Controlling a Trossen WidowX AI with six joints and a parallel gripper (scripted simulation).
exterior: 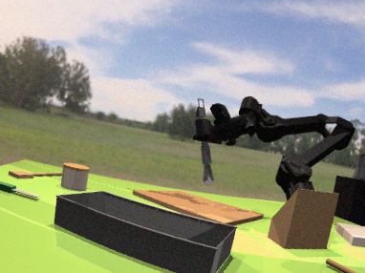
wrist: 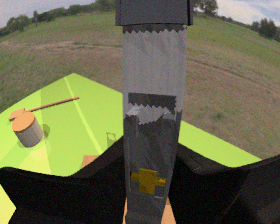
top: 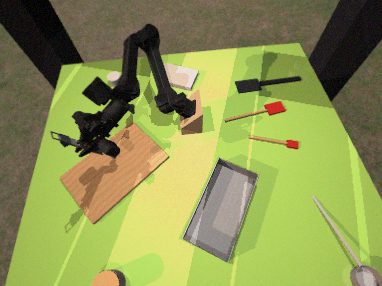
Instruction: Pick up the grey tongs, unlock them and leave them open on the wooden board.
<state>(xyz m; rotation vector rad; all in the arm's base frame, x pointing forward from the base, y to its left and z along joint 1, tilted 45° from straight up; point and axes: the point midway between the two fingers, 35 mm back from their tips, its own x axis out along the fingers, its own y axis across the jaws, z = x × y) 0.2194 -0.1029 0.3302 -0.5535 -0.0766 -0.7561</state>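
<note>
My gripper tip is now 4 cm past the wooden board, 4 cm to the right of it and 21 cm above it. Round my gripper tip: cork-topped canister (34 cm ahead, 11 cm to the left, 18 cm below); dark roasting tin (10 cm ahead, 45 cm to the left, 19 cm below); yellow lock piece (3 cm behind, 2 cm to the left, 1 cm above).
</note>
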